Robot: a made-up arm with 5 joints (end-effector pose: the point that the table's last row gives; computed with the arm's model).
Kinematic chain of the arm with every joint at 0, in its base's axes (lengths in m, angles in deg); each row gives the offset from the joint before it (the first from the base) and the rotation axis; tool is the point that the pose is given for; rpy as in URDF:
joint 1: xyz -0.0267 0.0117 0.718 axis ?
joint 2: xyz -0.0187 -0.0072 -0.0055 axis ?
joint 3: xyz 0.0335 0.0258 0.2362 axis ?
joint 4: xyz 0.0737 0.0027 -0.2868 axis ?
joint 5: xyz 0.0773 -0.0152 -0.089 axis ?
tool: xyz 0.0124 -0.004 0.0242 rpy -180 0 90
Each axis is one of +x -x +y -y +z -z.
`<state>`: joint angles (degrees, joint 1 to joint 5).
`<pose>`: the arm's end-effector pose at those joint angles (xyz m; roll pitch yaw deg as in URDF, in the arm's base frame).
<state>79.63 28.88 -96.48 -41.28 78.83</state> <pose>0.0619 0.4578 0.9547 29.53 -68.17 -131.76</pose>
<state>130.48 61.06 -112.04 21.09 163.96</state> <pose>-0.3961 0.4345 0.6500 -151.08 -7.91 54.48</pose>
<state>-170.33 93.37 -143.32 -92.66 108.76</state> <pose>-0.4870 -0.0623 0.6307 -13.81 -35.10 32.82</pose>
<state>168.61 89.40 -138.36 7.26 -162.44</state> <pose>-0.5935 0.1120 0.5447 -139.65 11.58 65.32</pose>
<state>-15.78 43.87 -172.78 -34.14 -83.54</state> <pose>0.2532 -0.0487 1.1831 1.96 16.84 -9.03</pose>
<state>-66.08 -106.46 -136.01 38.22 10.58</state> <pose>-0.2906 0.6064 0.7675 -23.88 4.32 33.58</pose>
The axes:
joint 1: +z
joint 2: +y
joint 3: +y
joint 4: +y
joint 5: -z

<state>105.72 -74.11 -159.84 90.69 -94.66</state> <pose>0.1009 -0.5108 1.0185 -3.47 36.60 99.91</pose>
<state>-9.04 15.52 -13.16 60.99 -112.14</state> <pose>0.0898 0.0125 0.5442 143.10 -55.88 -146.83</pose>
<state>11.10 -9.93 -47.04 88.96 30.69</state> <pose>0.2613 0.0645 0.7559 -151.76 15.69 74.38</pose>
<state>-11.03 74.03 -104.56 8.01 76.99</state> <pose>0.4843 -0.0949 0.5050 174.67 -21.91 3.01</pose>
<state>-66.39 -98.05 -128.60 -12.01 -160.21</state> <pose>-0.2568 0.5732 0.8324 57.09 -16.81 -145.79</pose>
